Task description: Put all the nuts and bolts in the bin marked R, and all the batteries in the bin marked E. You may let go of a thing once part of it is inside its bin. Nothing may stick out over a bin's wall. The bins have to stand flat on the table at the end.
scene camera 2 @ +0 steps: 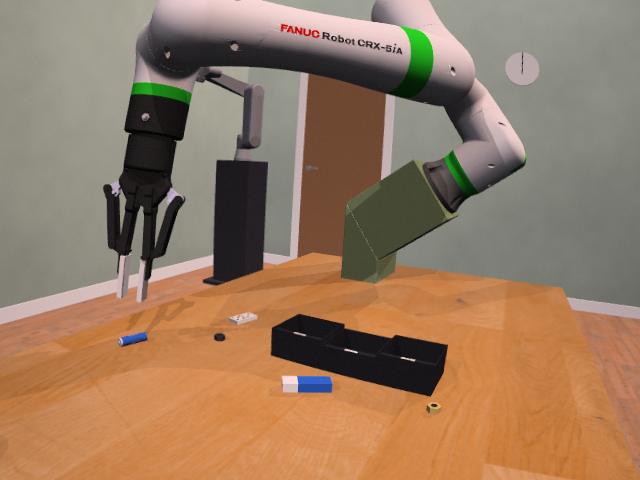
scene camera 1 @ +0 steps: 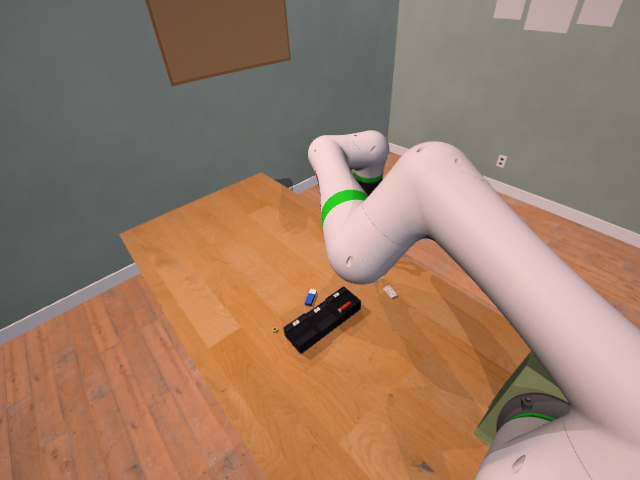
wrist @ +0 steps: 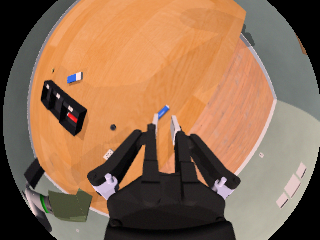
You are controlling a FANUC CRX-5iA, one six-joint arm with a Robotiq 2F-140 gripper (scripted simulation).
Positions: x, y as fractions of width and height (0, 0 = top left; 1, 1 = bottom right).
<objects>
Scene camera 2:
my gripper: 0.21, 0.62
black three-compartment bin: 0.60, 0.77
blue-and-white eraser: 0.46, 0.80
</objects>
